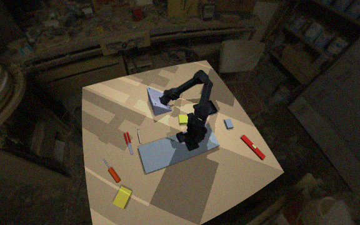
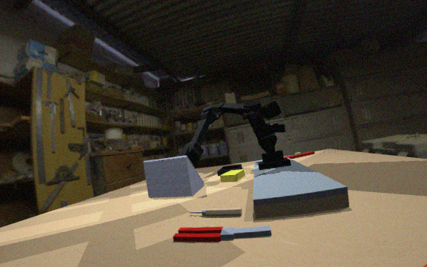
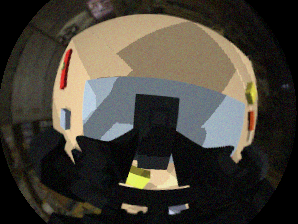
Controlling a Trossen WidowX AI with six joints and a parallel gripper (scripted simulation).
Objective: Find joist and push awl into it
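My gripper tip is now 25 cm past the black tray, 22 cm to the right of it and 5 cm above it. Also, from my gripper tip: stud finder 2 cm above, 1 cm ahead; then small grey block 35 cm to the left, 7 cm behind, 5 cm below; then awl 32 cm to the right, 17 cm behind, 6 cm below.
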